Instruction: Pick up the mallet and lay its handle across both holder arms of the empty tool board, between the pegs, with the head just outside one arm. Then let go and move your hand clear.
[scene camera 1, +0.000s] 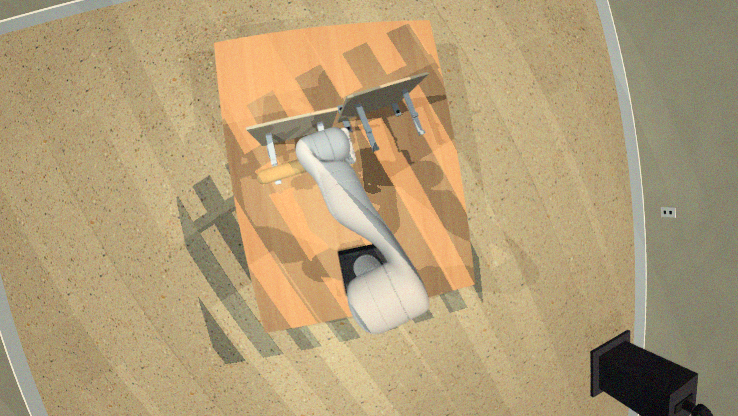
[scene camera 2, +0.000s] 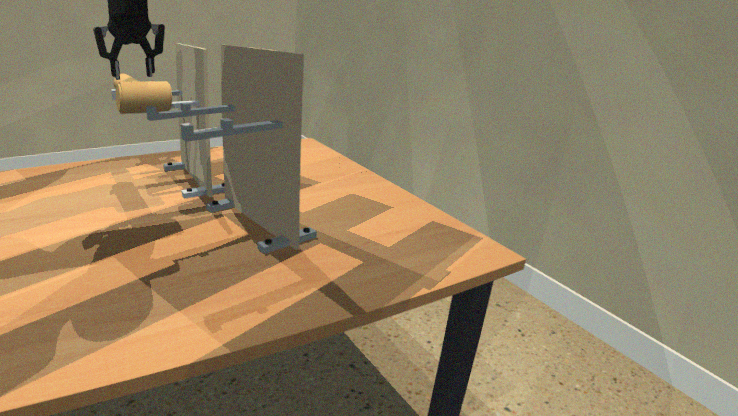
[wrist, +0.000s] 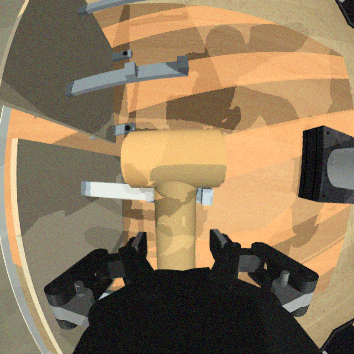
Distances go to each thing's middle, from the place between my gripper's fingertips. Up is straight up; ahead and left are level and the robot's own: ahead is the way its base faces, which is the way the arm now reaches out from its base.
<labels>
Right now the wooden mallet (scene camera 2: 132, 96) is 10 mm ahead of my hand, 40 mm to the left of it and 30 mm below it.
</labels>
